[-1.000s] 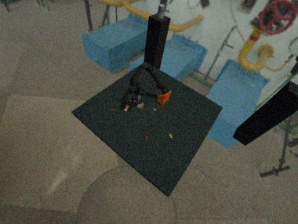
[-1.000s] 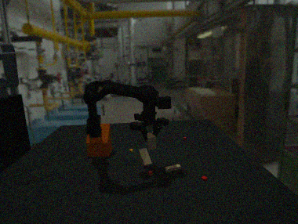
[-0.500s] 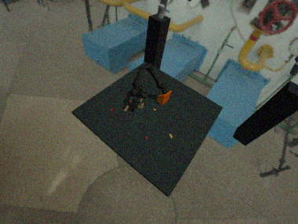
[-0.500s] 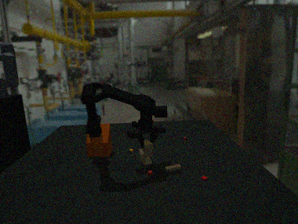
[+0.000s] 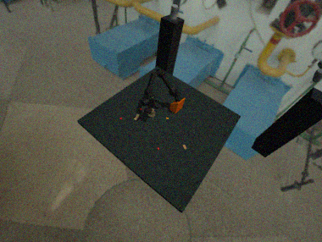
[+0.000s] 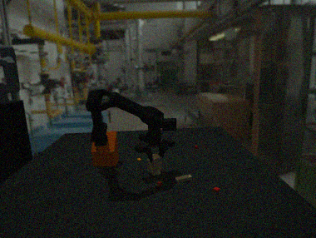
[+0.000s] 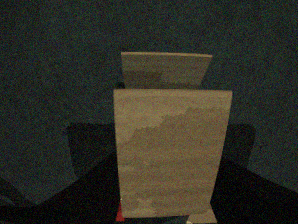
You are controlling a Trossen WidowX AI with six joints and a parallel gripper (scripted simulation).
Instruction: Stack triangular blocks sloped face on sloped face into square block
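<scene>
Now: the tan triangular block 1 cm above my gripper tip. Also, from my gripper tip: orange bit 17 cm to the left, 10 cm behind, 6 cm below.
</scene>
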